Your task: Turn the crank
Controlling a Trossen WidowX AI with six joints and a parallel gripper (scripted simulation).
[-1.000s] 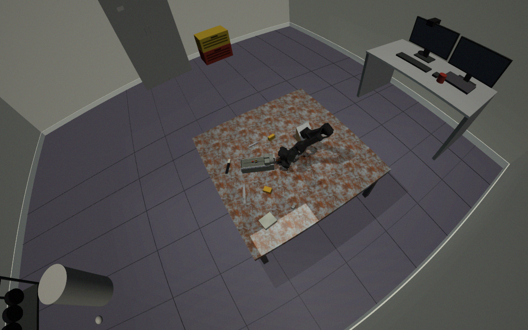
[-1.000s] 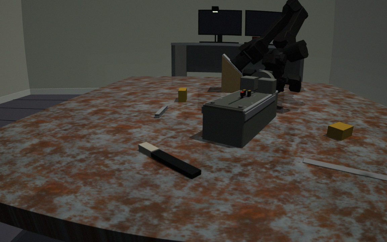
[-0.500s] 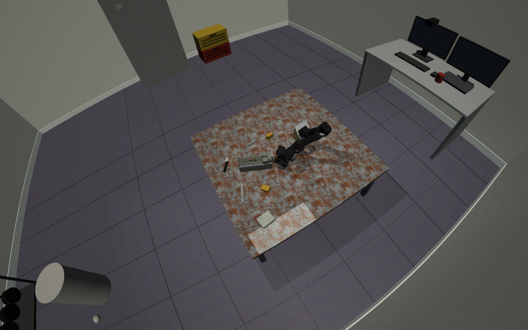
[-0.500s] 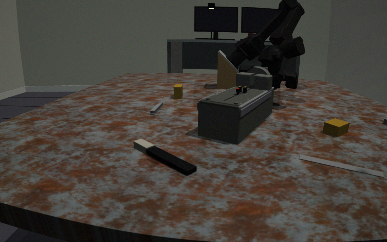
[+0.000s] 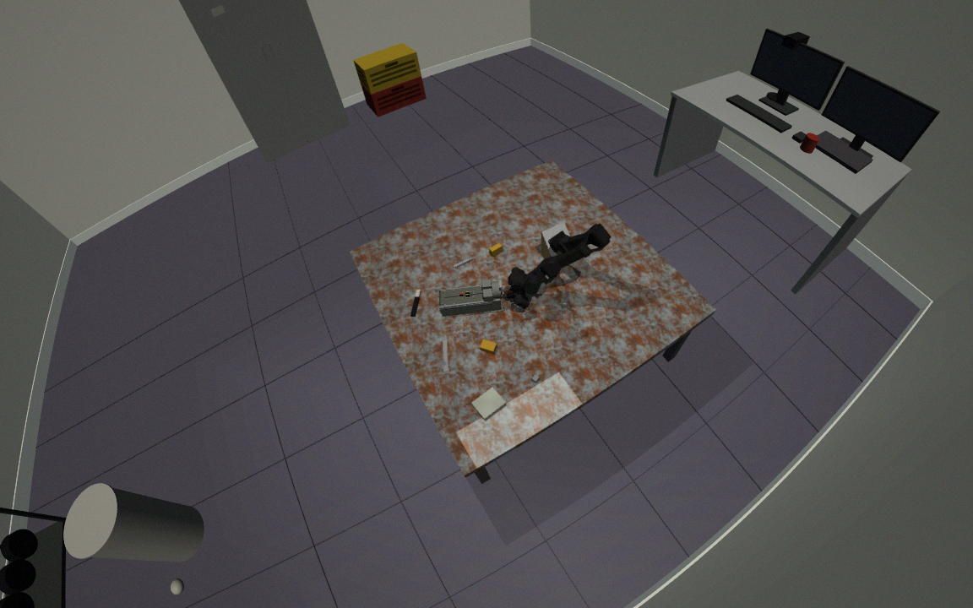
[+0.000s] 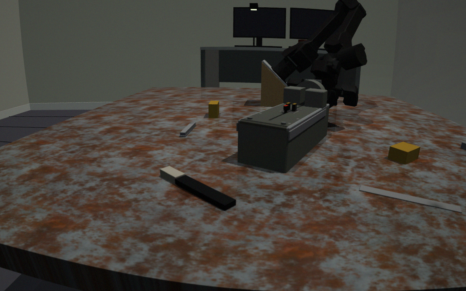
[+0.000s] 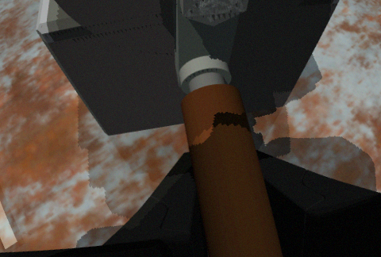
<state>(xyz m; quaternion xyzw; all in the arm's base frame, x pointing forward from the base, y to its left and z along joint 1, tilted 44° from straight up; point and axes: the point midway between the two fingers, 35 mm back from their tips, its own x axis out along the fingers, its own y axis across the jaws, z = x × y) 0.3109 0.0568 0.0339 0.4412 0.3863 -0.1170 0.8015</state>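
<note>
The brown crank handle lies 30 mm above my gripper tip, 10 mm to the left of it and 10 mm behind it. The rest, counted from my gripper tip: red pointer 170 mm ahead, 100 mm to the right, 50 mm above; small grey bar 310 mm to the right, 40 mm ahead, 30 mm below; grey strip 360 mm ahead, 60 mm to the left, 30 mm below.
</note>
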